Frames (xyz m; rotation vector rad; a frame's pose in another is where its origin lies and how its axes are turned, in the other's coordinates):
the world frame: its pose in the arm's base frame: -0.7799 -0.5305 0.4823 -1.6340 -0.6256 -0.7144
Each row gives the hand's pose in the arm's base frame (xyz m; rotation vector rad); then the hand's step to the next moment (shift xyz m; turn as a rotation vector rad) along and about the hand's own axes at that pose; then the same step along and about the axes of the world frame.
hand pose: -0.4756 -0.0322 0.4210 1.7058 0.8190 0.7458
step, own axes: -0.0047 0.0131 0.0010 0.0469 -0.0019 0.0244
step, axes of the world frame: 0.0089 -0.0065 -0.0085 0.0283 0.0322 0.0310
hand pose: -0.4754 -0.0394 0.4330 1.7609 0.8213 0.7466
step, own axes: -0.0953 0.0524 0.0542 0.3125 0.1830 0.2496
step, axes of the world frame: 0.0139 0.0033 -0.1207 0.3759 0.2032 0.1040
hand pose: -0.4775 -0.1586 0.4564 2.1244 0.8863 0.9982
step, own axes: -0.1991 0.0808 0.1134 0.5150 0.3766 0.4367
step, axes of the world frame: -0.0482 0.1047 -0.2139 0.6801 0.3469 0.1219
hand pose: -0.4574 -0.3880 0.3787 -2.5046 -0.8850 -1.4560
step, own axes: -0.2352 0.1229 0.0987 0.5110 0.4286 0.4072
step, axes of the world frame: -0.1331 0.2145 -0.1282 0.6983 0.3447 0.0649
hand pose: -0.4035 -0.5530 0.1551 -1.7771 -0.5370 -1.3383
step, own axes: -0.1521 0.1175 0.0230 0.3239 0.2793 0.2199
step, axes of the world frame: -0.1060 0.1620 0.0025 0.4316 0.2120 0.0043
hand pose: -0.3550 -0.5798 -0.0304 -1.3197 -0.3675 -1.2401
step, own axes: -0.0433 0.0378 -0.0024 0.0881 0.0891 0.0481
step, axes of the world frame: -0.0314 0.0447 0.0180 0.1135 0.0710 -0.0096
